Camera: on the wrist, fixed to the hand. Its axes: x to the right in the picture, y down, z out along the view.
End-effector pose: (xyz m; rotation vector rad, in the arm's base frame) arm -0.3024 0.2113 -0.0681 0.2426 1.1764 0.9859
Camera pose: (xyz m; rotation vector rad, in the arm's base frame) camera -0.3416 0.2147 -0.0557 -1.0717 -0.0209 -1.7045
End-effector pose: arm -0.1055 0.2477 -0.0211 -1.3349 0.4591 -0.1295
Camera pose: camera -0.1278 0.2328 -0.0524 0.7017 2.2663 2.0030
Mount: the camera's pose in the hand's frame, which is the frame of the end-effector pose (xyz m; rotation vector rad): -0.0072 0.0301 -0.0273 -0.0107 -0.5255 -3.0789
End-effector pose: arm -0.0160 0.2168 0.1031 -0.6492 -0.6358 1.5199
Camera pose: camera -0.0164 0.2086 0.0627 0.8786 -0.9017 -1.3169
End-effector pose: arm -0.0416 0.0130 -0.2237 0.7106 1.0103 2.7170
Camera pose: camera -0.0480 -0.0278 -0.2249 -0.3618 0.4485 -0.2191
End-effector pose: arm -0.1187 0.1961 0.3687 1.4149 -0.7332 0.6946
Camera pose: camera -0.1460 0.2247 0.3807 1.0113 1.3587 -2.0076
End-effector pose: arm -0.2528 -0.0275 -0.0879 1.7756 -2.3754 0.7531
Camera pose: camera -0.2842 -0.0032 -0.0766 2.3779 1.6323 -0.4054
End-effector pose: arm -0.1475 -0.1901 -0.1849 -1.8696 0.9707 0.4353
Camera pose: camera -0.1782 -0.2177 -0.1846 -1.0105 -2.2689 -0.9199
